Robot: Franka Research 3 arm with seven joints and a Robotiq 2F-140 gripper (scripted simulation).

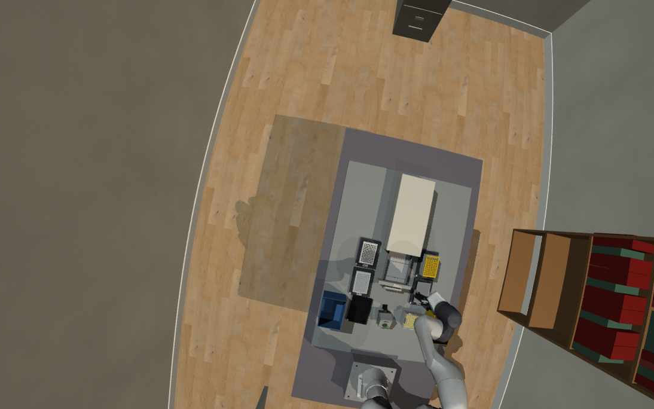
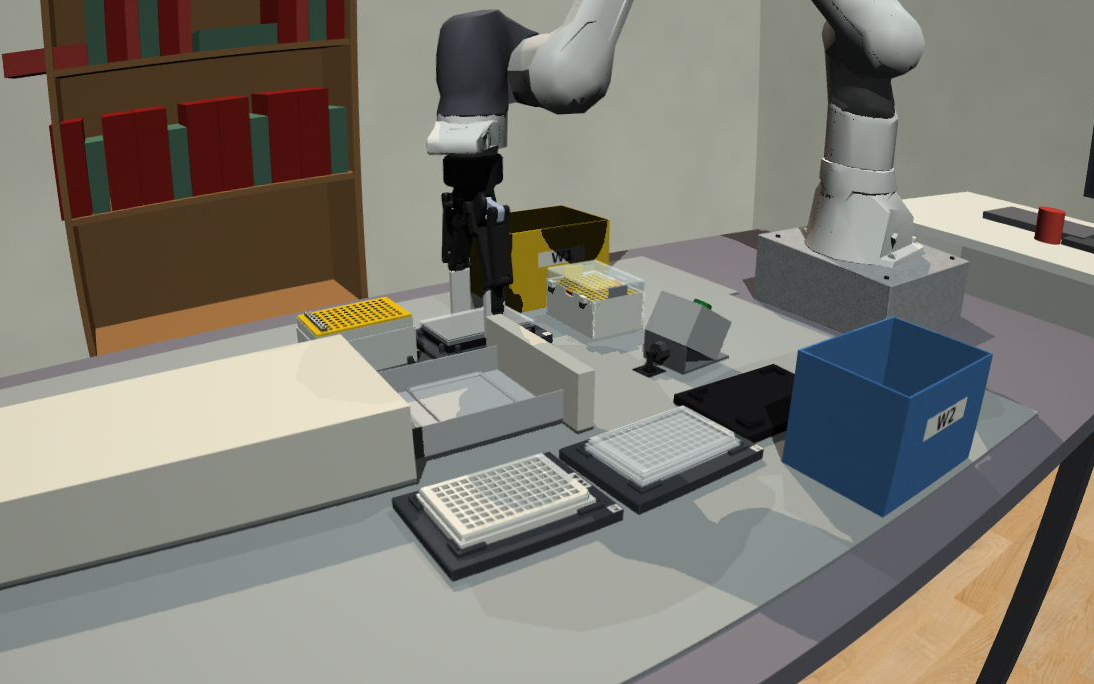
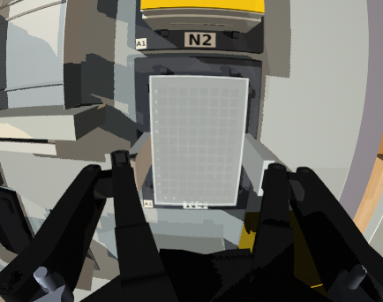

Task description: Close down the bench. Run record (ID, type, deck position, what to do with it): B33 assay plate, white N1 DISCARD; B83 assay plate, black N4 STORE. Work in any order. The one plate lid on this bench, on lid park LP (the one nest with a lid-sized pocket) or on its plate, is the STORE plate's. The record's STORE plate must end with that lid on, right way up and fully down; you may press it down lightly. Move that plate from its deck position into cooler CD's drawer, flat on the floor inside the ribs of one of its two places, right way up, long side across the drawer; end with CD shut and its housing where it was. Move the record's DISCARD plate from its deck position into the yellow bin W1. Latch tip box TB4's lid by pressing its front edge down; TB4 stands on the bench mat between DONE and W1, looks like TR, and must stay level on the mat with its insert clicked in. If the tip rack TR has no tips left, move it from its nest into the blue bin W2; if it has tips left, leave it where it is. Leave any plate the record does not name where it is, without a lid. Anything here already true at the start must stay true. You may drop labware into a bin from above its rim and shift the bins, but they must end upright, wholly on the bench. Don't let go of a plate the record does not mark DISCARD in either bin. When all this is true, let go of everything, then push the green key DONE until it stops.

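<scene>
My hand is 2 cm above the clear plate lid. Round my hand: black plate: 3 cm below; tip rack TR: 17 cm ahead, 1 cm above; nest N4: 4 cm below.
</scene>
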